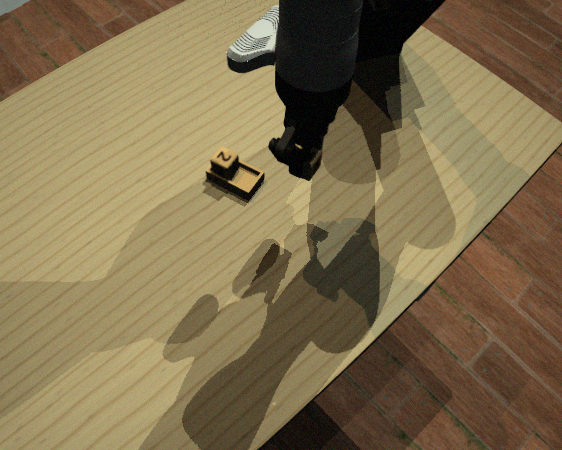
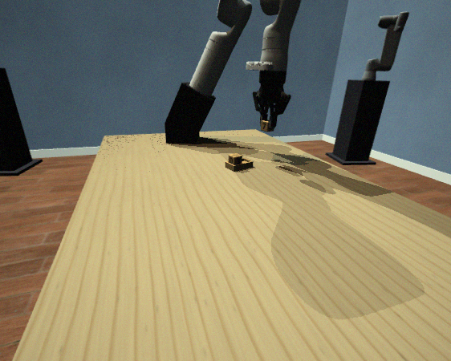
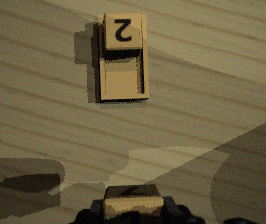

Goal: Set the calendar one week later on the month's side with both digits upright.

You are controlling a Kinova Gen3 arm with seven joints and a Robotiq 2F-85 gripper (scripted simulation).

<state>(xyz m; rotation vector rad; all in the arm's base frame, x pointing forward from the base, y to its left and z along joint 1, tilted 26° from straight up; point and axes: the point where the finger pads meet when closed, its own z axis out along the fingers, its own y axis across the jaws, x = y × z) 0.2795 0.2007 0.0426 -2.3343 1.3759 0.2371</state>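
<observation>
Right now my hand is 60 mm short of the cube, 110 mm to the left of it and 100 mm above it. From my hand the other things lie so: wooden tray: 50 mm ahead, 90 mm to the right, 120 mm below.
</observation>
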